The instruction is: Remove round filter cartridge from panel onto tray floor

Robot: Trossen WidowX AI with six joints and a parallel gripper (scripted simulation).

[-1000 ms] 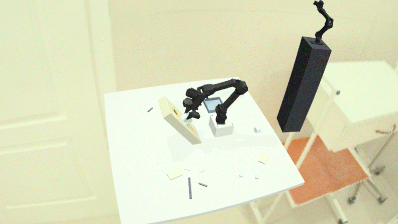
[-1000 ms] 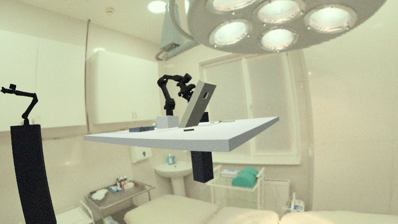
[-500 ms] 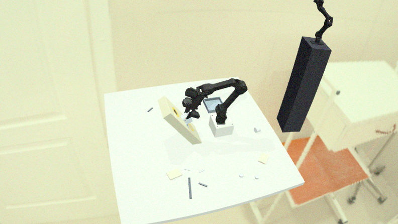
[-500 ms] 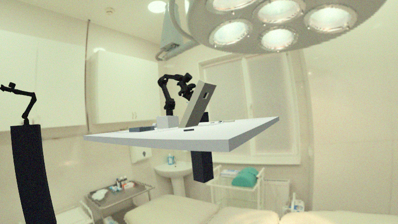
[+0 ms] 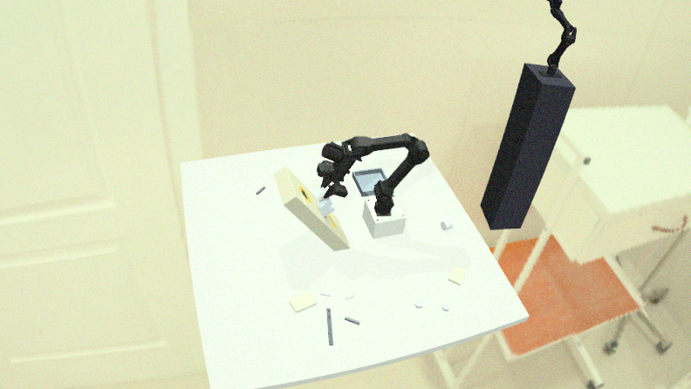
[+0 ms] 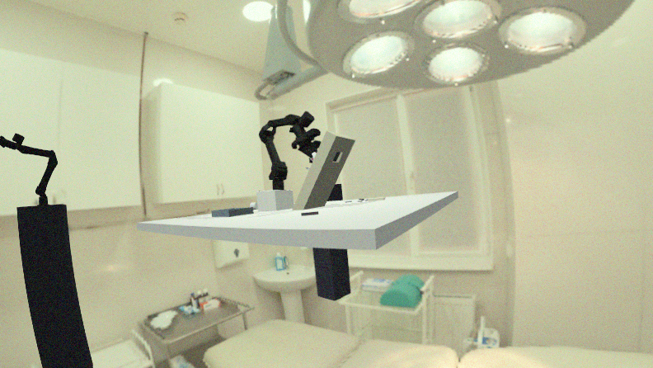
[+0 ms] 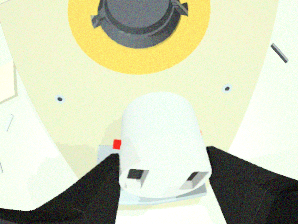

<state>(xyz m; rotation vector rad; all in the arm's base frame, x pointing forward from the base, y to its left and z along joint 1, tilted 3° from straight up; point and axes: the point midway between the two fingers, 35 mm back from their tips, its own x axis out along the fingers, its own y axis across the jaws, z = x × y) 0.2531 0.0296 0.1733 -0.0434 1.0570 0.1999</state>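
Right now my gripper tip is 33 cm to the left of the blue-grey tray, 28 cm past it and 24 cm above it. Round my gripper tip: cream service panel: 6 cm below, 4 cm ahead, 2 cm to the left; round white filter cartridge: right at my gripper tip.
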